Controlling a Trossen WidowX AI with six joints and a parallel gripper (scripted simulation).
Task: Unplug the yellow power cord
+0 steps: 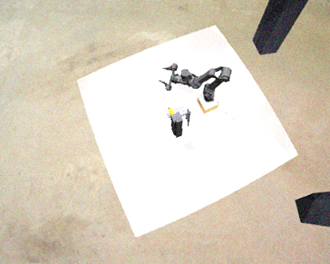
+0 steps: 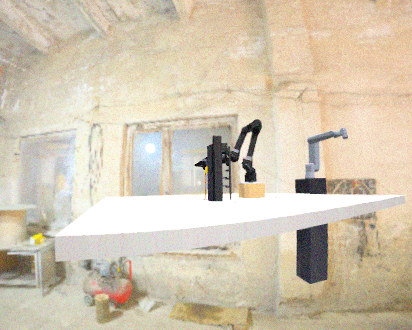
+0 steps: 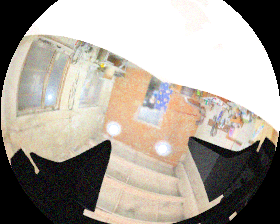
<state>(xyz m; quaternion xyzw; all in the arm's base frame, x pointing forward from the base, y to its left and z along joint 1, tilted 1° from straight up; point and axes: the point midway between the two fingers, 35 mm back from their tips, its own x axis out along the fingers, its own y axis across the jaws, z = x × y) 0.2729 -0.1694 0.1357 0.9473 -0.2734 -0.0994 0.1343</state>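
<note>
Now: the yellow plug 28 cm to the left of my gripper tip, 5 cm below it and 3 cm behind it.
</note>
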